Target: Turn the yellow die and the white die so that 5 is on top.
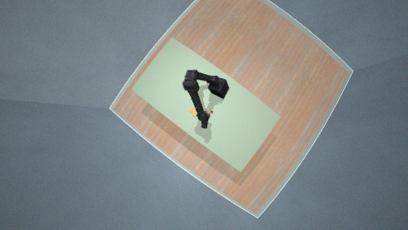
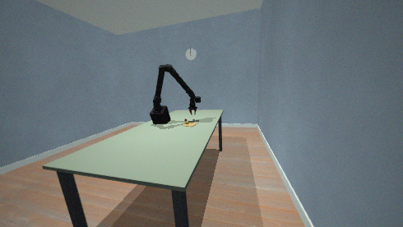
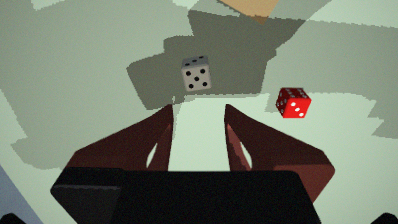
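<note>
The white die is 7 cm below my hand. The rest, counted from my hand: tan mat 14 cm to the right, 8 cm below, 1 cm behind; then red die 11 cm behind, 7 cm below, 2 cm to the left; then yellow die 14 cm to the right, 7 cm below, 4 cm behind.
</note>
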